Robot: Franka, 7 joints.
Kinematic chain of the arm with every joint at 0, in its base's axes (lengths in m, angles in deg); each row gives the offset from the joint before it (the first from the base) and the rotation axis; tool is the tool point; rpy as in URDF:
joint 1: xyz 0 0 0.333 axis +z
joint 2: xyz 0 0 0 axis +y
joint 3: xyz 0 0 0.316 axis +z
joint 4: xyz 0.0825 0 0 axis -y
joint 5: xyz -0.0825 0 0.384 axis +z
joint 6: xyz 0 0 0 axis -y
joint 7: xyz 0.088 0 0 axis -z
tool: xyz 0 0 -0.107 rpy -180 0 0
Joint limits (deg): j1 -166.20..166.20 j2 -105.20..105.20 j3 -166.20..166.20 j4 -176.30..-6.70 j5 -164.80..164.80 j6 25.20..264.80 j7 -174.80..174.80
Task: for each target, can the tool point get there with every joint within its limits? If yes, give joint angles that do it. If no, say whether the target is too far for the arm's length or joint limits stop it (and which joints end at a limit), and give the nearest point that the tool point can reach.
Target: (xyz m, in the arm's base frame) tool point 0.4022 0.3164 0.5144
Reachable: yes | joints 111.17 -16.82 -58.03 -116.85 -61.15 90.62 -102.78
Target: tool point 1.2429 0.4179 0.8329
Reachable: no: too far | nearest point 0.7598 0.2555 0.6386 | short by 0.545 m
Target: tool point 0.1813 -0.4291 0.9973
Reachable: yes | joints -0.12 37.86 -121.73 -61.67 72.23 140.13 66.99
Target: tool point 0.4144 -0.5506 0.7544
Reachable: yes | joints -68.03 36.35 33.81 -30.56 -7.16 100.05 109.58
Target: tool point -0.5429 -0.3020 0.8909
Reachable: yes | joints -124.01 45.14 -95.22 -25.92 20.87 115.46 -128.44
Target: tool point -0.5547 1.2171 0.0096
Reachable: no: too far | nearest point -0.3458 0.7588 0.1314 | short by 0.518 m
